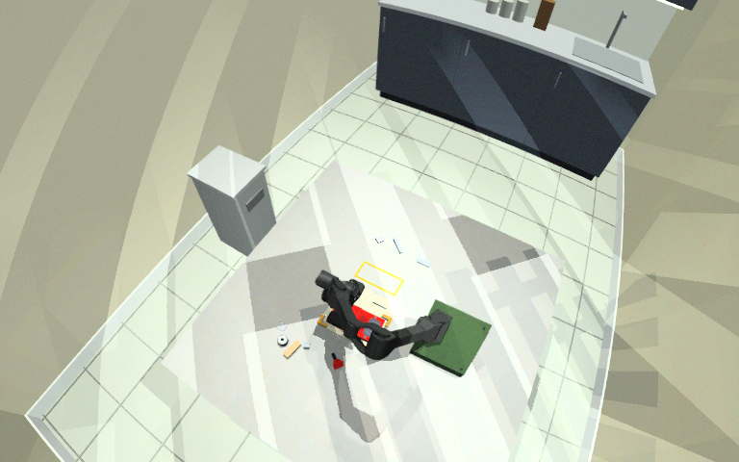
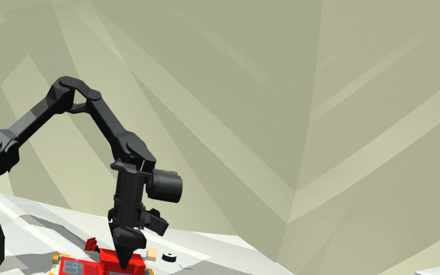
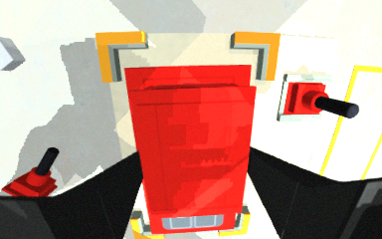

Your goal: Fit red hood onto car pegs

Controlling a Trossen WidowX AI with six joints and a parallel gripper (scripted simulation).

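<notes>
The grey engine block is 4 cm below my gripper tip and 1 cm to the left of it. From my gripper tip the other things lie so: tan block (23 cm to the left, 10 cm ahead, 5 cm below); red hood (right at my gripper tip).
</notes>
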